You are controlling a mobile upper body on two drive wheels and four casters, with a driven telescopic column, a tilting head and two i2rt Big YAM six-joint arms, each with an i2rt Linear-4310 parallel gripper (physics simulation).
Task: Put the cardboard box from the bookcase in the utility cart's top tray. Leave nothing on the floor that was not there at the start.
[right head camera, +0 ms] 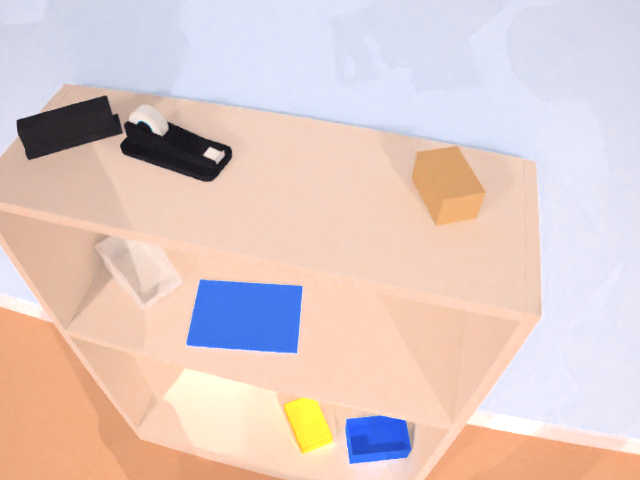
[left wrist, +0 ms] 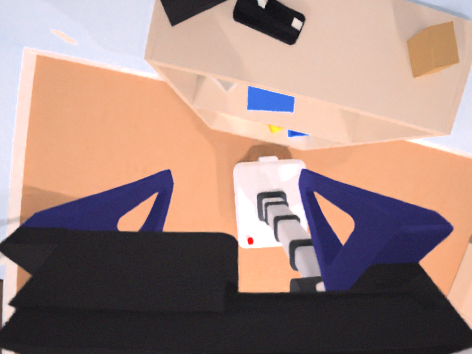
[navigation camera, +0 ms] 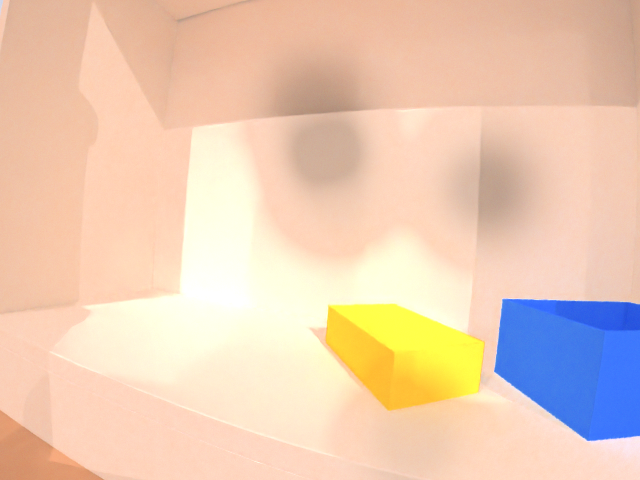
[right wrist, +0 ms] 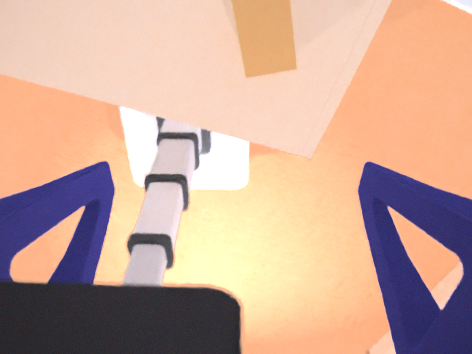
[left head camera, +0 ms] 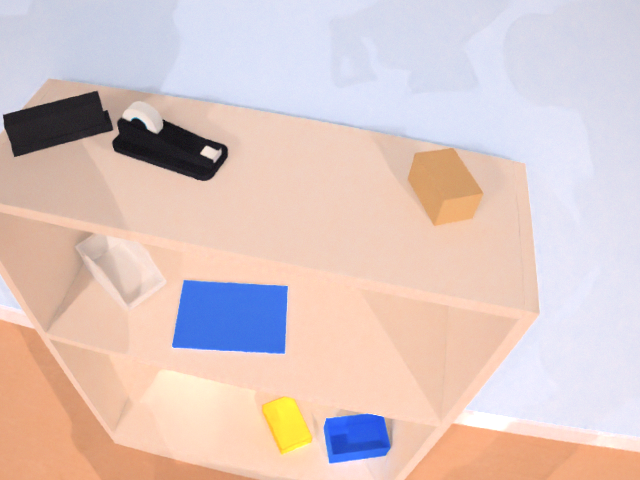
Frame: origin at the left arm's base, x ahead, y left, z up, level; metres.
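Seen in the pictures: left gripper, fingertip midpoint: (left wrist: 235, 176); right gripper, fingertip midpoint: (right wrist: 236, 175).
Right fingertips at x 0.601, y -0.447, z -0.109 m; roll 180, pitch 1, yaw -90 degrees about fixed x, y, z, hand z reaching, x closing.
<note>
Offsets run from my right fingertips to a thing's top centre. "spot": to the spot under its first point.
The cardboard box @(0.290 m down, 0.020 m back, 0.028 m right) (left head camera: 445, 186) (right head camera: 448, 184) (left wrist: 434, 49) (right wrist: 267, 40) is a tan block on the top board of the bookcase @(spot: 0.340 m down, 0.048 m back, 0.156 m left) (left head camera: 310, 217) (right head camera: 320, 217) (left wrist: 350, 65) (right wrist: 150, 60), near its right end. My left gripper (left wrist: 235, 176) is open and empty, above the floor in front of the bookcase; the box is beyond it at the upper right in the left wrist view. My right gripper (right wrist: 236, 175) is open and empty, high in front of the bookcase's right end, with the box beyond its fingertips. The utility cart does not show in these views.
A black tape dispenser @(0.270 m down, 0.085 m ahead, 0.345 m left) (left head camera: 170, 147) (right head camera: 175, 149) and a black object @(0.286 m down, 0.130 m ahead, 0.512 m left) (left head camera: 56, 124) (right head camera: 69, 127) stand on the top board's left. Lower shelves hold a whitish bin @(spot: 0.712 m down, 0.143 m ahead, 0.495 m left) (left head camera: 121, 273), a blue sheet @(0.716 m down, 0.038 m ahead, 0.271 m left) (left head camera: 230, 317), a yellow box @(1.255 m down, 0.012 m ahead, 0.148 m left) (left head camera: 287, 424) (navigation camera: 408, 351) and a blue bin @(1.225 m down, 0.049 m back, 0.039 m right) (left head camera: 357, 439) (navigation camera: 553, 361).
</note>
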